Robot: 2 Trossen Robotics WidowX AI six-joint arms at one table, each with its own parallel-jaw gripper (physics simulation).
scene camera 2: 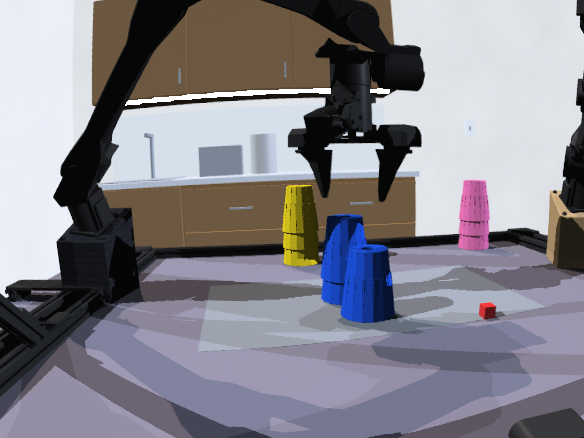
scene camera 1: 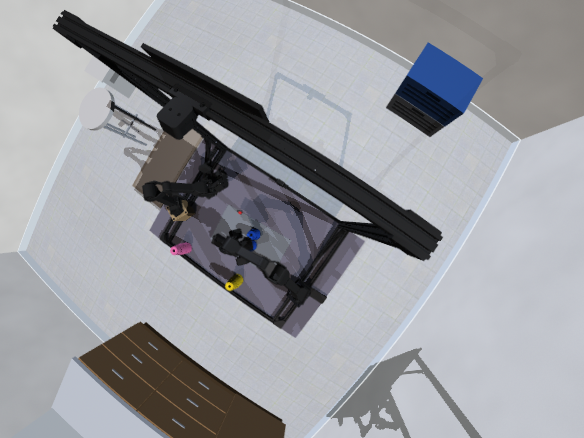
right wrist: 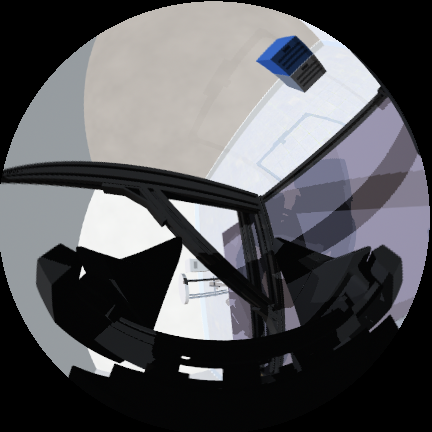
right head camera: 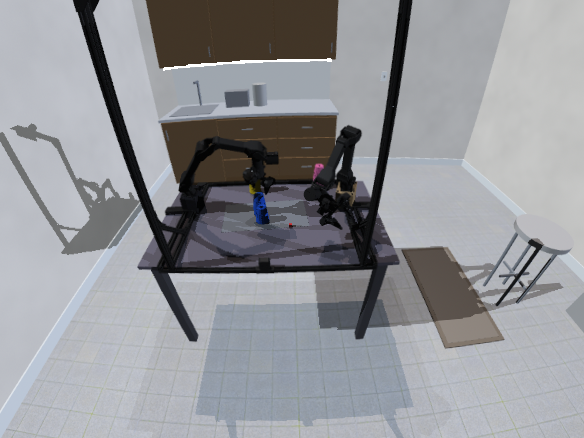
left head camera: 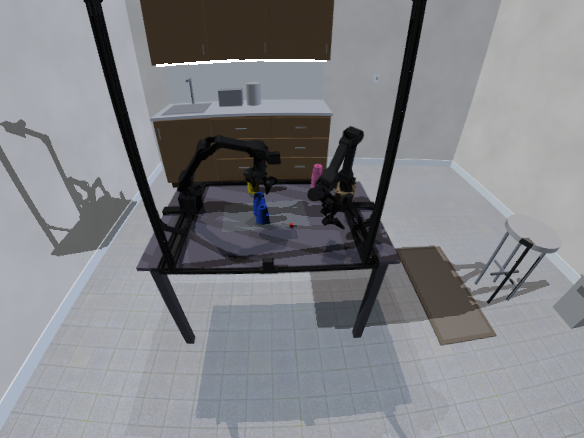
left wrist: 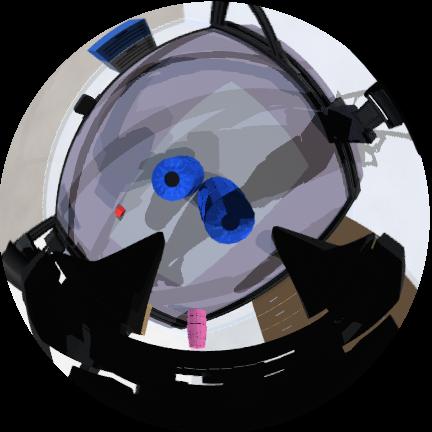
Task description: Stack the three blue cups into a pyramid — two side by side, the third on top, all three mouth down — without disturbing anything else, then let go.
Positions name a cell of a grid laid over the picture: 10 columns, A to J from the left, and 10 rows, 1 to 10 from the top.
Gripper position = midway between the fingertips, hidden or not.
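Observation:
The left gripper (scene camera 2: G5) can be seen, and the left wrist view shows the left gripper (left wrist: F6) too. The right gripper (right wrist: F6) is in the scene as well, and the left wrist view also shows the right gripper (left wrist: A6). A blue cup (scene camera 2: G7) is there, and so is another blue cup (scene camera 2: F6).

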